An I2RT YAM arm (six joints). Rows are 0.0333 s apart.
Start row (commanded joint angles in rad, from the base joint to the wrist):
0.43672, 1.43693, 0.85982, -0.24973, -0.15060, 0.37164
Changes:
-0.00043, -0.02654, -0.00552, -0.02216, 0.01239, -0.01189
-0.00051, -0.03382, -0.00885, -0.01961, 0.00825, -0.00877
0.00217, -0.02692, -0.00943, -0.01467, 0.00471, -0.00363
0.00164, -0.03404, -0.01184, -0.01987, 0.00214, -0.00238
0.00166, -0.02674, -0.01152, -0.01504, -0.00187, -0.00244
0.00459, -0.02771, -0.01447, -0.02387, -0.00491, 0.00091
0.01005, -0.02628, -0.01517, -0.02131, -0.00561, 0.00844
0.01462, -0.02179, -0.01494, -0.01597, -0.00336, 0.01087
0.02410, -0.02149, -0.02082, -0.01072, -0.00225, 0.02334
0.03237, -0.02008, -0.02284, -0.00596, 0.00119, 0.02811
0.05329, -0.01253, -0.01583, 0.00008, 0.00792, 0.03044
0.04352, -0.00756, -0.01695, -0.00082, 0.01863, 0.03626
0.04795, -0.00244, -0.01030, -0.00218, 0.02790, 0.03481
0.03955, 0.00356, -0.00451, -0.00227, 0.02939, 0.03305
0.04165, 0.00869, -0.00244, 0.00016, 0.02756, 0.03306
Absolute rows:
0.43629, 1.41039, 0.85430, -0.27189, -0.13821, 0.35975
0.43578, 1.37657, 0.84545, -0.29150, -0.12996, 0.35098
0.43795, 1.34965, 0.83602, -0.30617, -0.12525, 0.34735
0.43959, 1.31561, 0.82418, -0.32604, -0.12311, 0.34497
0.44125, 1.28887, 0.81266, -0.34108, -0.12498, 0.34253
0.44584, 1.26116, 0.79819, -0.36495, -0.12989, 0.34344
0.45589, 1.23488, 0.78302, -0.38626, -0.13550, 0.35188
0.47051, 1.21309, 0.76808, -0.40223, -0.13886, 0.36275
0.49461, 1.19160, 0.74726, -0.41295, -0.14111, 0.38609
0.52698, 1.17152, 0.72442, -0.41891, -0.13992, 0.41420
0.58027, 1.15899, 0.70859, -0.41883, -0.13200, 0.44464
0.62379, 1.15143, 0.69164, -0.41965, -0.11337, 0.48090
0.67174, 1.14899, 0.68134, -0.42183, -0.08547, 0.51571
0.71129, 1.15255, 0.67683, -0.42410, -0.05608, 0.54876
0.75294, 1.16124, 0.67439, -0.42394, -0.02852, 0.58182

